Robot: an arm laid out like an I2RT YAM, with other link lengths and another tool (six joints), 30 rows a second.
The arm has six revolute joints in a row. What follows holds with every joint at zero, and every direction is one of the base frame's.
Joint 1 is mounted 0.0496 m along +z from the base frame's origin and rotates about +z.
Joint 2 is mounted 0.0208 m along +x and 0.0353 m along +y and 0.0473 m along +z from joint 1 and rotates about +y.
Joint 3 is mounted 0.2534 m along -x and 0.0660 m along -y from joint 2 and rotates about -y.
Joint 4 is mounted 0.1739 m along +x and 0.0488 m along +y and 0.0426 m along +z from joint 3 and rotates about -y.
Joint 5 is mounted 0.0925 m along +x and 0.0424 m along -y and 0.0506 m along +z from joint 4 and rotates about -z.
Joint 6 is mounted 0.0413 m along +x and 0.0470 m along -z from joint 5 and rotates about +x.
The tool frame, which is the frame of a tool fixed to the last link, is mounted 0.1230 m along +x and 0.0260 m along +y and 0.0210 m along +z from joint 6; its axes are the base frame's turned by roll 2.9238, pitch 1.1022 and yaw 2.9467 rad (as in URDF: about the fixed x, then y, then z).
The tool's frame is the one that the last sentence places.
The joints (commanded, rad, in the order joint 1, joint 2, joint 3, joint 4, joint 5, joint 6), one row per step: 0.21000, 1.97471, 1.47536, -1.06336, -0.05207, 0.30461; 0.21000, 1.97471, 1.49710, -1.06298, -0.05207, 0.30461; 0.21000, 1.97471, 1.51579, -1.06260, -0.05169, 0.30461; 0.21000, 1.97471, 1.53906, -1.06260, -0.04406, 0.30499; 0.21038, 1.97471, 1.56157, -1.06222, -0.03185, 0.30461; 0.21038, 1.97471, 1.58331, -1.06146, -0.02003, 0.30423; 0.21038, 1.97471, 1.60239, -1.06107, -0.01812, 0.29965; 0.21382, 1.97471, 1.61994, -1.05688, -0.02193, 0.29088; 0.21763, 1.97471, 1.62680, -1.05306, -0.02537, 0.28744; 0.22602, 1.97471, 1.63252, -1.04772, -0.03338, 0.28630; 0.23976, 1.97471, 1.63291, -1.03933, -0.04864, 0.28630; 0.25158, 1.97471, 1.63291, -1.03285, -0.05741, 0.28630; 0.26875, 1.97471, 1.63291, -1.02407, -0.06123, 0.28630; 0.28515, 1.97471, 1.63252, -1.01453, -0.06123, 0.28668; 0.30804, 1.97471, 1.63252, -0.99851, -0.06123, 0.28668; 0.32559, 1.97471, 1.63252, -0.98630, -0.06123, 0.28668
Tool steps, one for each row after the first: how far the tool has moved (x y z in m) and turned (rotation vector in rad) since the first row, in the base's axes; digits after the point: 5 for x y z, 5 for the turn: 0.00645, 0.00138, 0.00458, 0.00461, -0.02163, 0.00000; 0.01194, 0.00248, 0.00862, 0.00821, -0.04036, -0.00001; 0.01883, 0.00267, 0.01359, 0.00562, -0.06469, -0.00070; 0.02561, 0.00222, 0.01846, -0.00153, -0.08964, -0.00067; 0.03218, 0.00165, 0.02335, -0.00839, -0.11412, -0.00126; 0.03737, 0.00257, 0.02792, -0.00647, -0.13378, 0.00286; 0.04243, 0.00584, 0.03260, 0.00136, -0.15473, 0.01498; 0.04464, 0.00844, 0.03466, 0.00695, -0.16467, 0.02235; 0.04637, 0.01342, 0.03670, 0.01767, -0.17387, 0.03245; 0.04662, 0.02136, 0.03784, 0.03560, -0.17908, 0.04756; 0.04664, 0.02744, 0.03859, 0.04661, -0.18328, 0.06022; 0.04678, 0.03487, 0.03941, 0.05390, -0.19057, 0.07774; 0.04713, 0.04148, 0.04011, 0.05766, -0.19901, 0.09372; 0.04816, 0.05101, 0.04150, 0.06391, -0.21391, 0.11653; 0.04876, 0.05838, 0.04259, 0.06892, -0.22519, 0.13400
